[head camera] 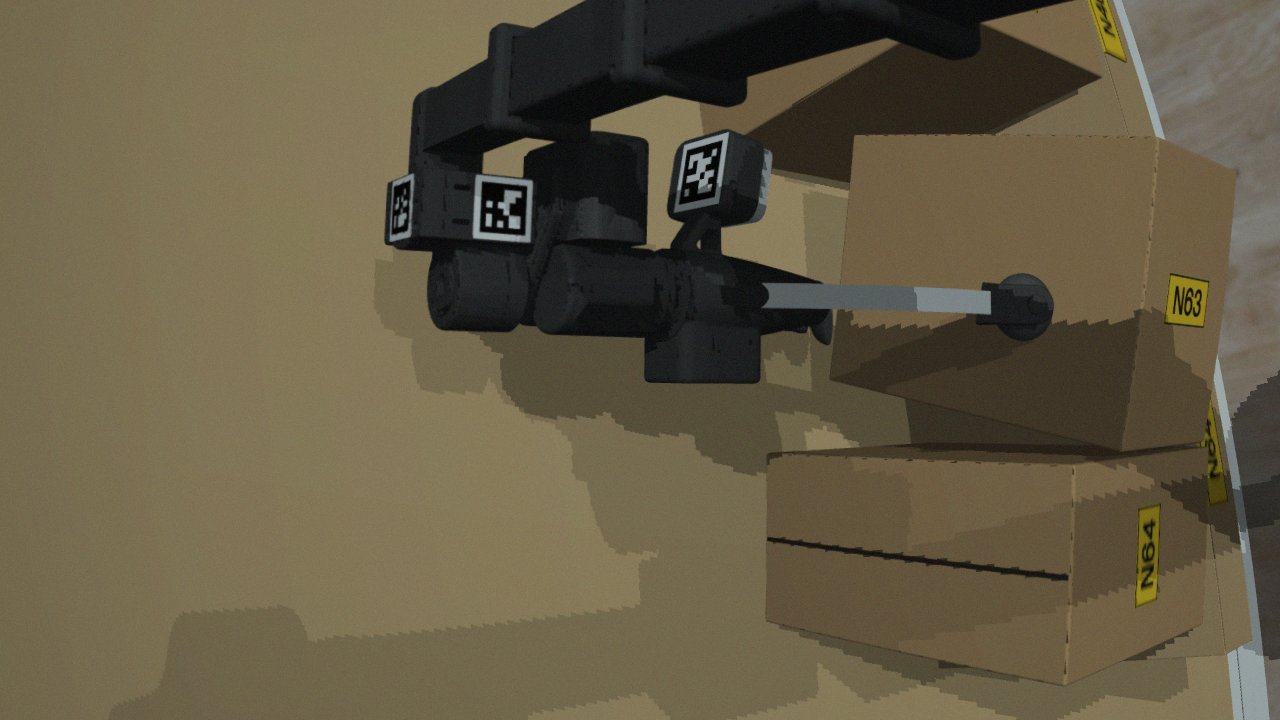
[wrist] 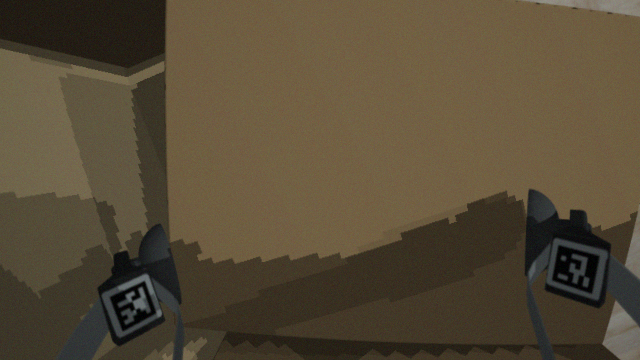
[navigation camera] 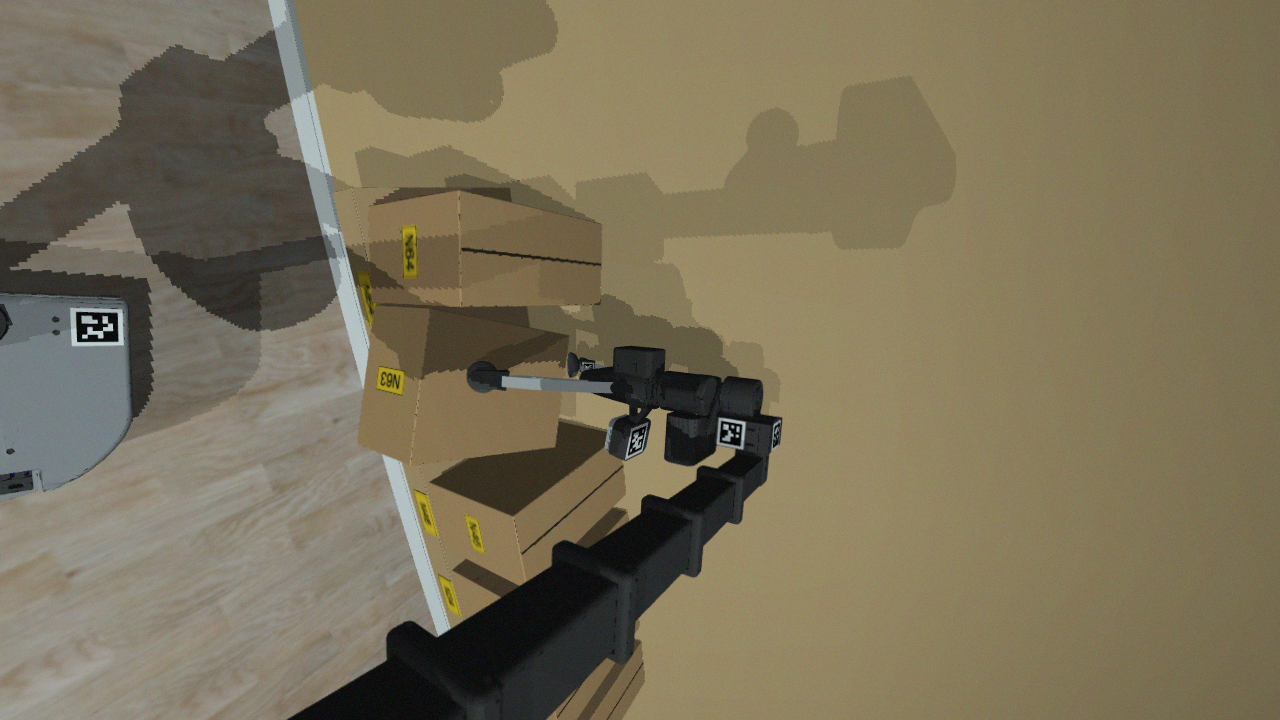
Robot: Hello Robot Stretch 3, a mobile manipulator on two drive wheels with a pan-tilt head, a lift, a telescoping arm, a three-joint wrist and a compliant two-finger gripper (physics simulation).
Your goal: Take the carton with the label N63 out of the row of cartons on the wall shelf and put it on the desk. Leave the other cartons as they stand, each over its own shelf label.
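Places are measured from the robot's base along level axes (x ahead, y left, z up), in millimetres.
Pixels of known places: gripper, between the fingertips: [head camera: 933, 313] [wrist: 343, 238] [navigation camera: 523, 368].
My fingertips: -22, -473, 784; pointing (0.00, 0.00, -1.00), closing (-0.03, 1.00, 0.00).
Note:
Behind a point stands the place of what it marks, as x, y, z.
The N63 carton [head camera: 993, 205] @(-90, -422, 785) [navigation camera: 483, 420] @(-85, -404, 785) [wrist: 350, 125] @(-78, -466, 785) stands in the row, slightly askew to its neighbours, its yellow label towards the floor side. In the head view its lower corner meets or overlaps the edge of the N64 carton [head camera: 913, 510] @(98, -431, 845) [navigation camera: 528, 268] @(112, -414, 845). My gripper [head camera: 921, 315] @(-22, -473, 784) [navigation camera: 528, 371] @(-22, -473, 784) [wrist: 343, 238] @(-22, -473, 784) is open, its fingers spread wide. In the head and navigation views one fingertip overlaps the N63 carton and the other is at its inner edge, partly hidden. The wrist view shows cardboard between the fingers; contact cannot be told. The desk does not show.
Another carton [head camera: 904, 107] @(-171, -515, 766) [navigation camera: 528, 474] @(-179, -485, 790) stands on the other side of N63, with more cartons beyond it, partly behind my arm [navigation camera: 572, 600] @(-83, -180, 1119). A pale edge strip [head camera: 1254, 671] @(400, -492, 37) [navigation camera: 304, 94] @(516, -461, 75) borders the tan surface. My base [navigation camera: 62, 394] @(-107, -88, 160) stands on the wood floor [navigation camera: 223, 555] @(-525, -321, 0).

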